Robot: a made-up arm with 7 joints.
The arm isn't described. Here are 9 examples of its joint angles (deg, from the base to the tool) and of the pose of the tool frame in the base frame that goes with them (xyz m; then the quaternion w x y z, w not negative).
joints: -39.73 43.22 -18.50 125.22 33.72 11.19 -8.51
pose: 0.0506 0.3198 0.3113 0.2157 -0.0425 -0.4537 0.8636
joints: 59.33 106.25 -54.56 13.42 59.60 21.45 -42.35
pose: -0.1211 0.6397 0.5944 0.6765 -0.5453 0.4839 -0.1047
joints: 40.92 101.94 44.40 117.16 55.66 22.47 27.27
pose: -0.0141 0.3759 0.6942 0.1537 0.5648 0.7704 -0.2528
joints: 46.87 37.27 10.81 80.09 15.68 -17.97 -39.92
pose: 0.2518 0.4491 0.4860 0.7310 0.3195 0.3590 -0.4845
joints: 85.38 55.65 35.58 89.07 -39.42 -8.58 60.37
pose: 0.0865 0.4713 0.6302 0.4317 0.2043 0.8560 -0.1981
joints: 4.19 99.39 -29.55 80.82 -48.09 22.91 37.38
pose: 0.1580 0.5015 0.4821 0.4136 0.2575 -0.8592 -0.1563
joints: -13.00 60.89 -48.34 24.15 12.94 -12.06 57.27
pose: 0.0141 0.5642 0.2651 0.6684 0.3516 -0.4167 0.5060
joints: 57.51 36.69 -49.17 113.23 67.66 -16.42 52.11
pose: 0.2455 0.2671 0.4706 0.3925 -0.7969 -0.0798 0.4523
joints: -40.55 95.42 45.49 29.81 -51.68 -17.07 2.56
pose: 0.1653 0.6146 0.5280 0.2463 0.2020 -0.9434 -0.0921
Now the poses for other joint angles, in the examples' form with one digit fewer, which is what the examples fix.
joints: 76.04 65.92 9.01 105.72 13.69 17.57 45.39
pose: 0.090 0.421 0.634 0.225 0.519 0.771 -0.293
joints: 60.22 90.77 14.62 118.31 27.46 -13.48 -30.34
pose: 0.003 0.395 0.656 0.576 0.670 0.466 -0.044
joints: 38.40 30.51 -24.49 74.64 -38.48 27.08 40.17
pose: 0.305 0.312 0.364 0.244 -0.084 -0.865 0.429
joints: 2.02 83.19 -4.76 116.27 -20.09 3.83 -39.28
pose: 0.155 0.377 0.511 0.259 0.481 0.833 -0.086
